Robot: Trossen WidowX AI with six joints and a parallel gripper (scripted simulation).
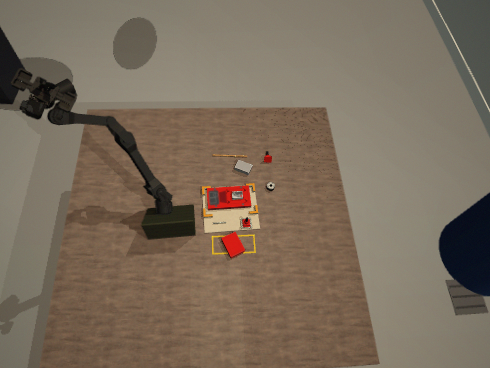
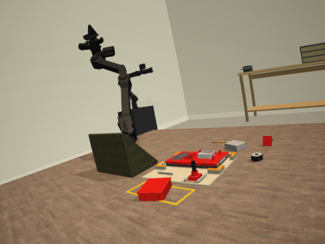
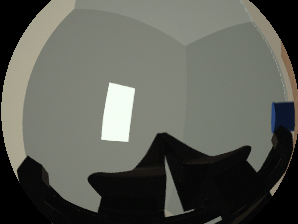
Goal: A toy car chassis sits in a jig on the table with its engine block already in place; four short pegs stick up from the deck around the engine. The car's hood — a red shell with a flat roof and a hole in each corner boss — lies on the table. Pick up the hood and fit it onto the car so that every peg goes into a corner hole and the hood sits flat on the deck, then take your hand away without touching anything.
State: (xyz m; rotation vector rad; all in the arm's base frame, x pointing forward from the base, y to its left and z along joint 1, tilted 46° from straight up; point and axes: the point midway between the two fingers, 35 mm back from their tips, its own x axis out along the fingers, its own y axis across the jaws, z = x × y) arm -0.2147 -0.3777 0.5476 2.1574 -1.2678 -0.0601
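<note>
Now: the red hood 600 mm ahead of my gripper tip, 230 mm to the right of it and 700 mm below it. Also, from my gripper tip: grey engine block 610 mm ahead, 10 mm to the left, 690 mm below; thin stick 570 mm ahead, 240 mm to the left, 710 mm below; black-and-white wheel 770 mm ahead, 70 mm to the left, 700 mm below.
</note>
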